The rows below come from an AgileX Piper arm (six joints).
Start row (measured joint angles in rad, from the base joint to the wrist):
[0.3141, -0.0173, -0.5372, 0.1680, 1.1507, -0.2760]
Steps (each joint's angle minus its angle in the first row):
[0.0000, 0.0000, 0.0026, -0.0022, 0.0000, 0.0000]
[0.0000, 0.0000, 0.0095, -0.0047, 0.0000, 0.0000]
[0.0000, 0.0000, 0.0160, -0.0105, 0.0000, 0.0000]
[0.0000, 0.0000, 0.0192, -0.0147, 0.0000, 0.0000]
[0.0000, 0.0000, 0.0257, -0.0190, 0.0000, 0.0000]
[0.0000, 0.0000, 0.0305, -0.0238, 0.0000, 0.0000]
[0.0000, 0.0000, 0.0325, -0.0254, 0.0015, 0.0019]
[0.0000, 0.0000, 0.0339, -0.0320, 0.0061, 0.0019]
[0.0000, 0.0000, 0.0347, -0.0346, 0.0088, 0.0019]
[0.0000, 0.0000, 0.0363, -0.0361, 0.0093, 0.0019]
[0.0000, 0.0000, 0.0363, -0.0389, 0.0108, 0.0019]
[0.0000, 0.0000, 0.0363, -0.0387, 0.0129, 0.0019]
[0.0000, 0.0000, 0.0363, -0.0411, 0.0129, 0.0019]
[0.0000, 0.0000, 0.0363, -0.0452, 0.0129, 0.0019]
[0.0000, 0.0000, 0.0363, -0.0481, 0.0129, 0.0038]
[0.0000, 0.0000, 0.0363, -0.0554, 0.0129, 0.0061]
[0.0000, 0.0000, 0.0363, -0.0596, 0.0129, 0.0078]
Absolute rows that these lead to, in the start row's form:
[0.3141, -0.0173, -0.5346, 0.1658, 1.1507, -0.2760]
[0.3141, -0.0173, -0.5277, 0.1633, 1.1507, -0.2760]
[0.3141, -0.0173, -0.5212, 0.1575, 1.1507, -0.2760]
[0.3141, -0.0173, -0.5180, 0.1533, 1.1507, -0.2760]
[0.3141, -0.0173, -0.5115, 0.1490, 1.1507, -0.2760]
[0.3141, -0.0173, -0.5067, 0.1442, 1.1507, -0.2760]
[0.3141, -0.0173, -0.5047, 0.1426, 1.1522, -0.2741]
[0.3141, -0.0173, -0.5033, 0.1360, 1.1568, -0.2741]
[0.3141, -0.0173, -0.5025, 0.1334, 1.1595, -0.2741]
[0.3141, -0.0173, -0.5009, 0.1319, 1.1600, -0.2741]
[0.3141, -0.0173, -0.5009, 0.1291, 1.1615, -0.2741]
[0.3141, -0.0173, -0.5009, 0.1293, 1.1636, -0.2741]
[0.3141, -0.0173, -0.5009, 0.1269, 1.1636, -0.2741]
[0.3141, -0.0173, -0.5009, 0.1228, 1.1636, -0.2741]
[0.3141, -0.0173, -0.5009, 0.1199, 1.1636, -0.2722]
[0.3141, -0.0173, -0.5009, 0.1126, 1.1636, -0.2699]
[0.3141, -0.0173, -0.5009, 0.1084, 1.1636, -0.2682]

